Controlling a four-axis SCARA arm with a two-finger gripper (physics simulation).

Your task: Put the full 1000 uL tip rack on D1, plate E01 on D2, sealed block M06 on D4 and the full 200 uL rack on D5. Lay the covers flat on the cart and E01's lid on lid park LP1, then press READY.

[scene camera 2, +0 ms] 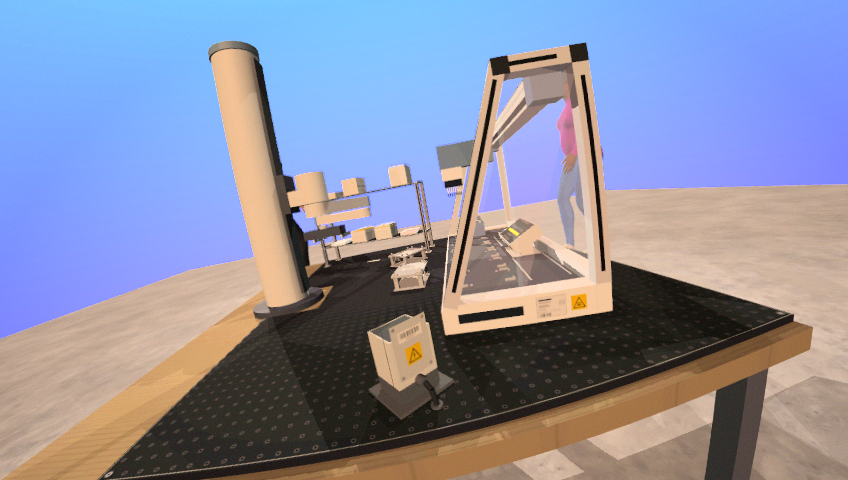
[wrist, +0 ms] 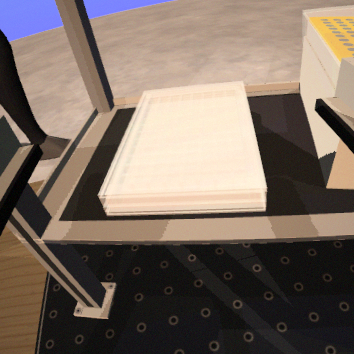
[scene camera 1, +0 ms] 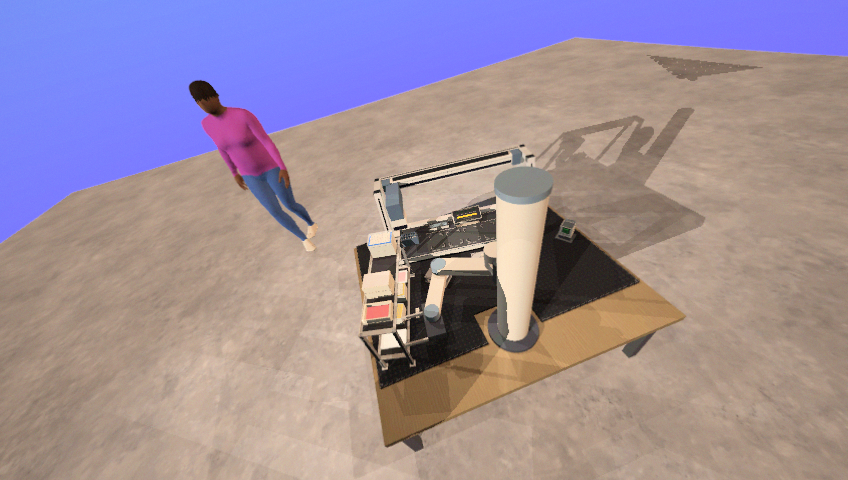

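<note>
My gripper (scene camera 1: 416, 327) (wrist: 170, 105) is open and empty. In the wrist view its fingers stand wide apart, left and right of a clear, pale lidded plate (wrist: 182, 145) lying flat on the cart's lower shelf (wrist: 285, 120). Which plate it is, I cannot tell. A rack with a yellow perforated top (wrist: 335, 37) stands right of it, partly behind the right finger. In scene camera 1 the upper shelf bears a blue-rimmed box (scene camera 1: 380, 240), a white box (scene camera 1: 377, 283) and a red-topped box (scene camera 1: 377, 312). The deck (scene camera 1: 476, 234) (scene camera 2: 544, 274) is partly hidden by the column and frame.
The arm's column (scene camera 1: 517, 261) (scene camera 2: 246, 172) stands on the table. A cart post (wrist: 85, 50) rises behind the plate. Two low white stands (scene camera 2: 409, 277) (scene camera 2: 408, 256) stand between column and deck. A small box device (scene camera 1: 567, 229) (scene camera 2: 404, 353) stands beyond. A person (scene camera 1: 243, 142) (scene camera 2: 568, 133) is beyond the table.
</note>
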